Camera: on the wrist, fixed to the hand. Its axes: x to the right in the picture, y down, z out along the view.
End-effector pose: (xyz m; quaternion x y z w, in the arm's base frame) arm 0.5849 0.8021 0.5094 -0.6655 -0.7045 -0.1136 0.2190
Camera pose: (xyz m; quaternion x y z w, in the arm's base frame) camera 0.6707 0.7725 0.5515 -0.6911 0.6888 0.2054 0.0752
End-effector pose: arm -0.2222 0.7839 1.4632 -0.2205 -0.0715 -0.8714 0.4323
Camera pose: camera -0.1782 0.7227 1.3973 -0.0893 0.2480 0.4599 0.8479
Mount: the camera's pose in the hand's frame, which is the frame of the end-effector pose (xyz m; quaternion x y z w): -0.0085 0.0766 -0.0639 0.0349 0.0114 -0.9988 0.0322
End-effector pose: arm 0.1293 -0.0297 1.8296 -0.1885 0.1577 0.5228 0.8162
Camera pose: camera 0.0521 -0.0374 1.7663 -0.1411 -0.1557 -0.8061 0.5533
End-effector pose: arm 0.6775 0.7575 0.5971 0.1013 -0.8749 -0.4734 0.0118
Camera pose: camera 0.6805 0.7470 0.6966 -0.8829 -0.0566 -0.0047 0.4660
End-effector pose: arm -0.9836 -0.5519 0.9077 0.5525 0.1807 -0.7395 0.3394
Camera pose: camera -0.8841 -0.5622 0.9032 0.1424 -0.5357 0.3628 0.7490
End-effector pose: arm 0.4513 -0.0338 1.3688 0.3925 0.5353 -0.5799 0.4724
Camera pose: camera 0.5243 0.0321 1.3502 0.4989 -0.3944 0.5047 0.5838
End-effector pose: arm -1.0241 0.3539 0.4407 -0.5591 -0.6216 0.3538 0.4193
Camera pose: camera -0.9348 0.3531 0.3955 0.6135 -0.5613 -0.3921 0.3935
